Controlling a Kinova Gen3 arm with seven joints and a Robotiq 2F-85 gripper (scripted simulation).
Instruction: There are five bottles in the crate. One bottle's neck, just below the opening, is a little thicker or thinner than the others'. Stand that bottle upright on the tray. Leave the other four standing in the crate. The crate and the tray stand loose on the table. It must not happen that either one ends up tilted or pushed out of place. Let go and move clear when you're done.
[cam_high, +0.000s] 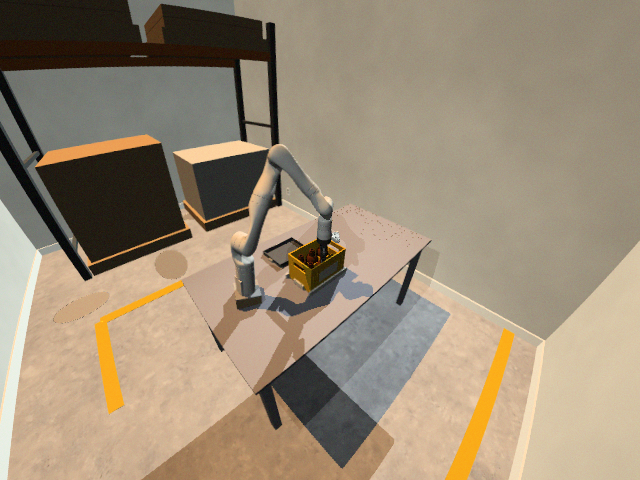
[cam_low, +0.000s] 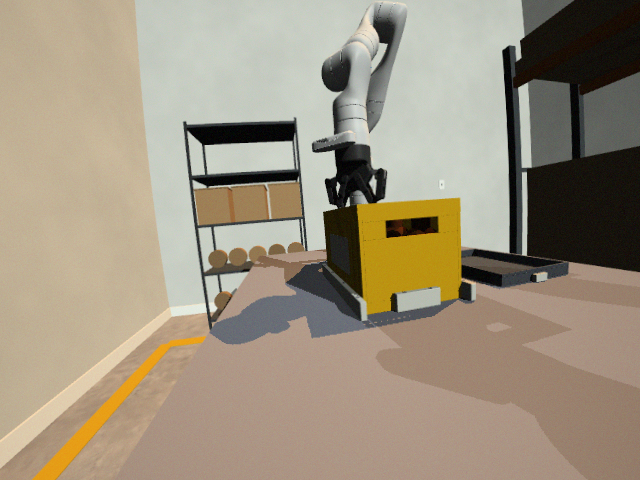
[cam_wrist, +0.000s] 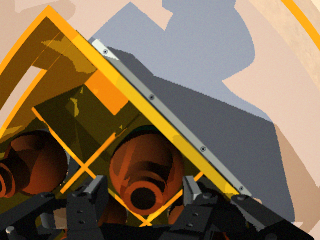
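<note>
The yellow crate is 40 mm to the left of my hand and 70 mm below it. Round my hand: dark tray (340 mm to the left, 140 mm below); then brown bottle (90 mm behind, 70 mm below).
</note>
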